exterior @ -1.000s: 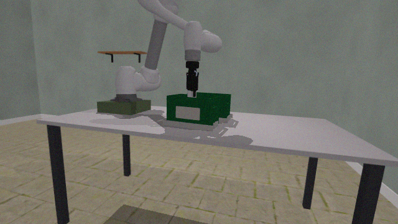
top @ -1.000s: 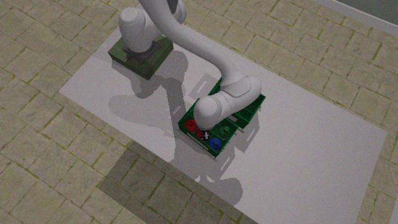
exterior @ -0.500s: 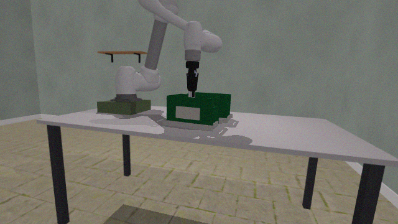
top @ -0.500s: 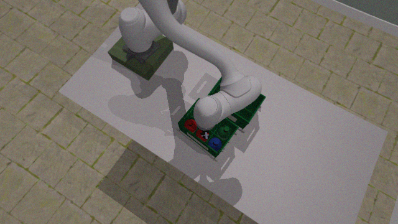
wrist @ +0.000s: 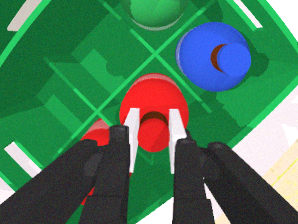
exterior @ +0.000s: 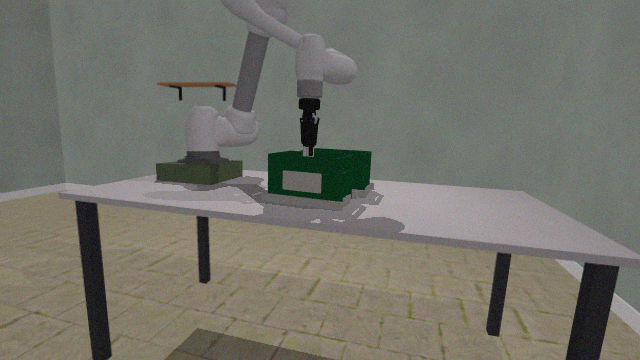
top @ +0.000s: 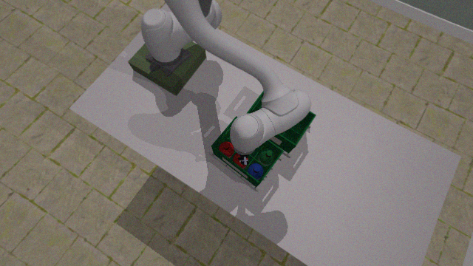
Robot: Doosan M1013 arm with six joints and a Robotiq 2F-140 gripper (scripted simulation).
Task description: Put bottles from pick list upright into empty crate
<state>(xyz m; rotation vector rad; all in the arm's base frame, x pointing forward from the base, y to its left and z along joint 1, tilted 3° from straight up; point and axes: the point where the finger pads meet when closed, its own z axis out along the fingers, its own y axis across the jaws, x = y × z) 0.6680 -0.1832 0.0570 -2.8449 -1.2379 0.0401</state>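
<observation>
Right now the blue bottle is 90 mm below my hand and 90 mm ahead of it. The rest, counted from my hand: green-capped bottle: 90 mm to the left, 90 mm below, 80 mm ahead; pick list: 430 mm to the left, 170 mm below, 30 mm ahead; white-capped bottle: 220 mm to the left, 90 mm below, 70 mm behind.
</observation>
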